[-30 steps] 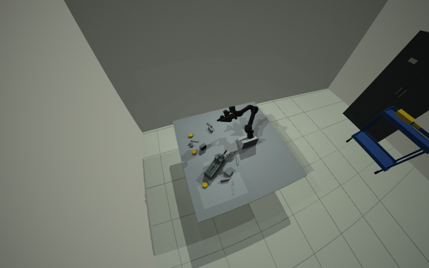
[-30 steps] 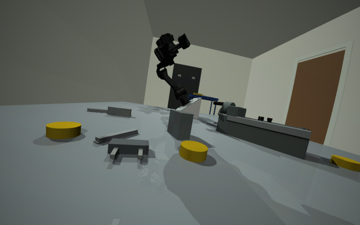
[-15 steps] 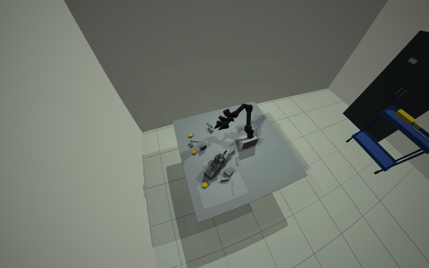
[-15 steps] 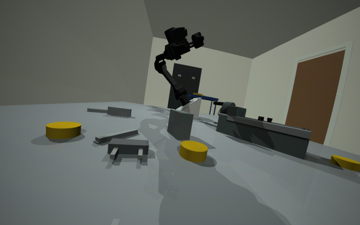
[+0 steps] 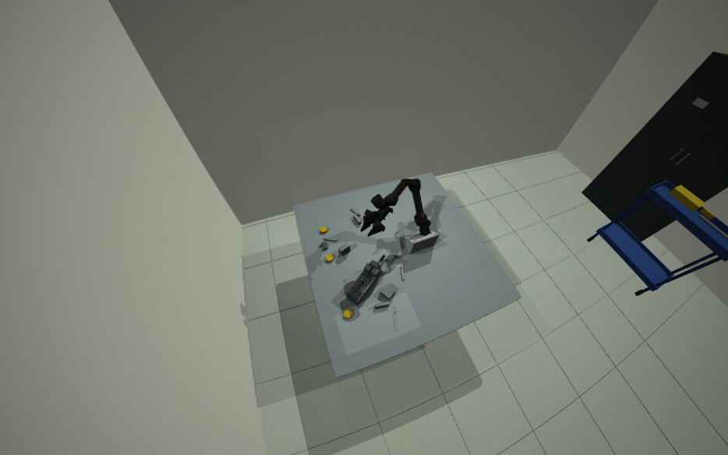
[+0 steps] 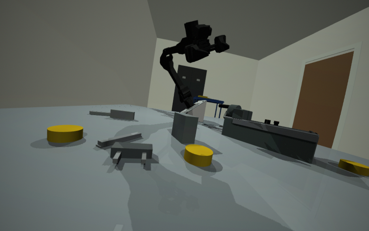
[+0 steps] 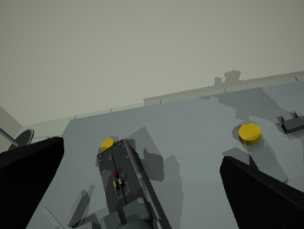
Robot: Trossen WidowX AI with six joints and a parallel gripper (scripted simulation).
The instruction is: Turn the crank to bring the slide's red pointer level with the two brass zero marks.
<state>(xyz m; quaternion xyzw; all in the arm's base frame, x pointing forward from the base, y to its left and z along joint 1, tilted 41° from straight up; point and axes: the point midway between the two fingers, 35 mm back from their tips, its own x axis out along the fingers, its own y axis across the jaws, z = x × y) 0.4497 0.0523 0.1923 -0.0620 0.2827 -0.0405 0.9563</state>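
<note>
My gripper tip is now 7 cm past the dark crank handle, 11 cm to the right of it and 19 cm above it. Round my gripper tip: bracket: 21 cm ahead, 22 cm to the right, 30 cm below; red pointer: 12 cm ahead, 19 cm to the left, 22 cm below.
</note>
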